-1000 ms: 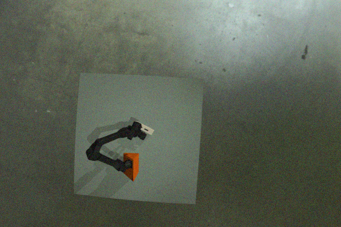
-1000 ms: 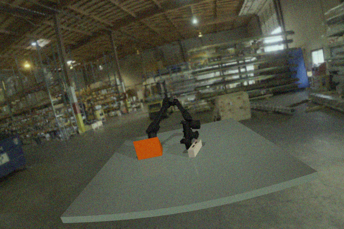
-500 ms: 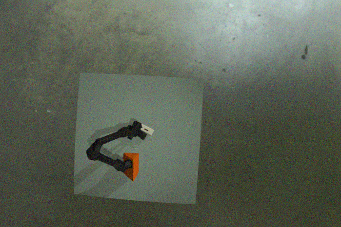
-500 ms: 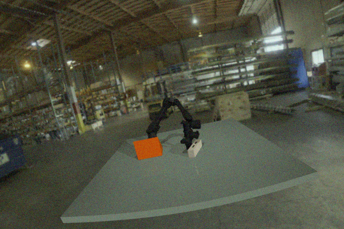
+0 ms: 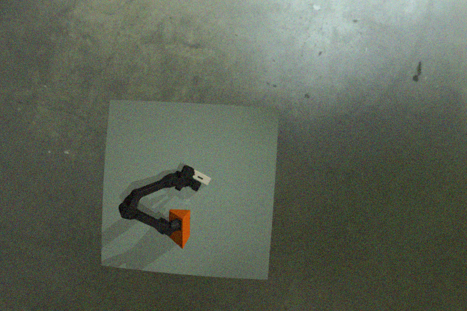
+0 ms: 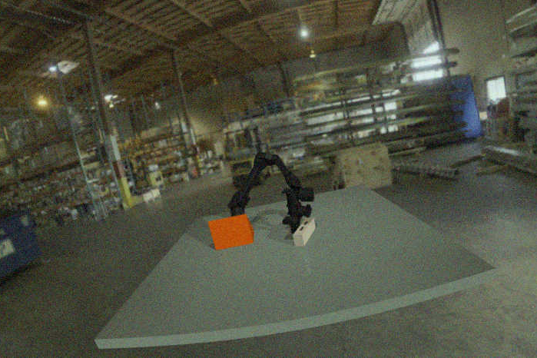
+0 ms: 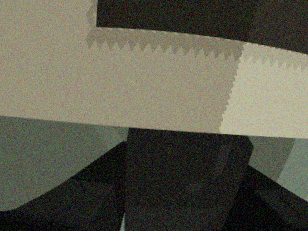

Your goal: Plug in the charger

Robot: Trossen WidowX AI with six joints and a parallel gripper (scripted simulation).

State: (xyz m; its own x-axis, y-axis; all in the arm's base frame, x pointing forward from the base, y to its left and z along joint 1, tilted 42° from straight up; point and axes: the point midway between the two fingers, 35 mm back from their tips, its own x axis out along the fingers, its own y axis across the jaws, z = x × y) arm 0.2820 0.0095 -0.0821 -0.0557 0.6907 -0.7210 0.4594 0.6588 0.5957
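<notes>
Now: the dark two-prong charger 2 cm ahead of my gripper tip, 1 cm to the right of it and 1 cm above it.
</notes>
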